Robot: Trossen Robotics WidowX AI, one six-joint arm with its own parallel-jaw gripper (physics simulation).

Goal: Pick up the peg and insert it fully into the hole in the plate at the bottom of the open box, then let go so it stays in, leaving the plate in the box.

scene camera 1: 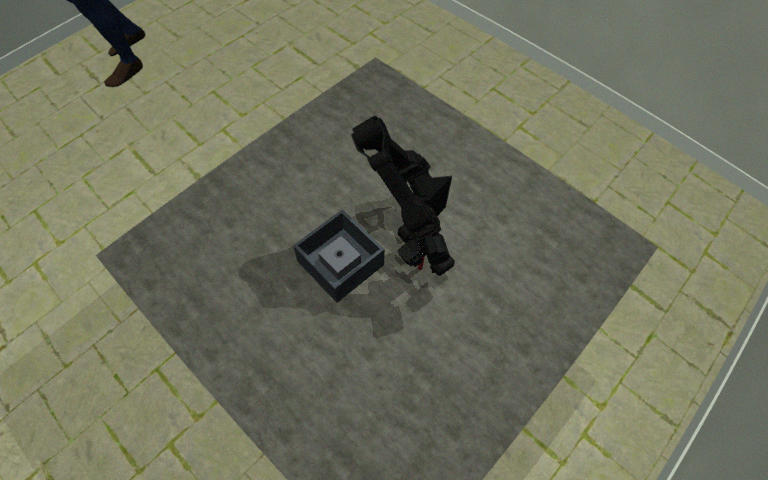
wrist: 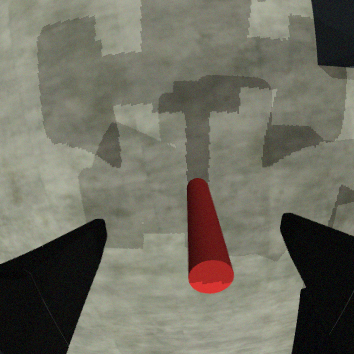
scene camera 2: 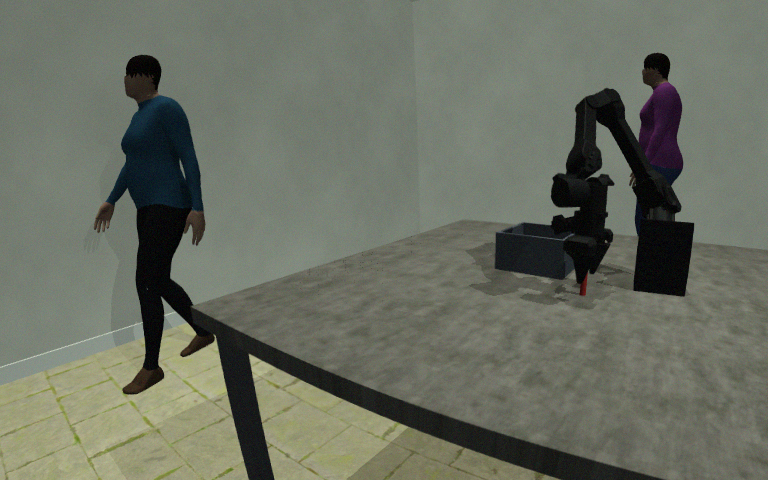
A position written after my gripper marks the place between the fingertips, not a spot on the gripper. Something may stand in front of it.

In view: my gripper (scene camera 2: 585, 278), a dark blue-grey box (scene camera 1: 372, 253), a red peg (wrist: 209, 268) and a light grey plate (scene camera 1: 339, 257).
The dark blue-grey box is seen too in scene camera 2 (scene camera 2: 529, 248). My gripper shows as well in scene camera 1 (scene camera 1: 423, 261) and in the wrist view (wrist: 194, 225). The wrist view misses the light grey plate: it is out of frame. Scene camera 2 does not show the light grey plate, which is hidden by the dark blue-grey box.
